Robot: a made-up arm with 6 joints.
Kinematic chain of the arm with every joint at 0, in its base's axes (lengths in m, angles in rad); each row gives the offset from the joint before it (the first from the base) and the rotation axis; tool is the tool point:
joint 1: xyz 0 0 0.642 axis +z
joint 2: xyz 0.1 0 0 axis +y
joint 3: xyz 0 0 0.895 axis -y
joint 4: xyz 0 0 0.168 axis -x
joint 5: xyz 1.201 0 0 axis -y
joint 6: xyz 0.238 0 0 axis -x
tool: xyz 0 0 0
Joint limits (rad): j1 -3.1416..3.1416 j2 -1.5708..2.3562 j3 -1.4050..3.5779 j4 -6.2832..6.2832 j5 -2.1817..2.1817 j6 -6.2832..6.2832
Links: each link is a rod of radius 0.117 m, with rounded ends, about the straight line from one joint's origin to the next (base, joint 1, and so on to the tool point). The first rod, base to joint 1, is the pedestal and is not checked.
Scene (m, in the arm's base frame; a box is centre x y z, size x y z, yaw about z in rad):
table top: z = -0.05
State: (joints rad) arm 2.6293 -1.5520 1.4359 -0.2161 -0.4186 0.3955
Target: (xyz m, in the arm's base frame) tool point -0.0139 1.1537 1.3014
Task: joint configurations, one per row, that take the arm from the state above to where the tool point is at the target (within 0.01 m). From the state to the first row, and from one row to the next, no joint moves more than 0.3 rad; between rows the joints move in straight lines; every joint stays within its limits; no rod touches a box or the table.
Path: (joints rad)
1: 2.4786 -1.3824 1.1587 -0.1943 -0.4578 0.3955
2: 2.3279 -1.2127 0.8815 -0.1725 -0.4969 0.3955
3: 2.1772 -1.0431 0.6043 -0.1507 -0.5361 0.3955
4: 2.0266 -0.8735 0.3271 -0.1288 -0.5753 0.3955
5: 1.8759 -0.7039 0.0499 -0.1070 -0.6145 0.3955
6: 1.7252 -0.5342 -0.2272 -0.0852 -0.6536 0.3955
7: 1.5745 -0.3646 -0.5044 -0.0634 -0.6928 0.3955

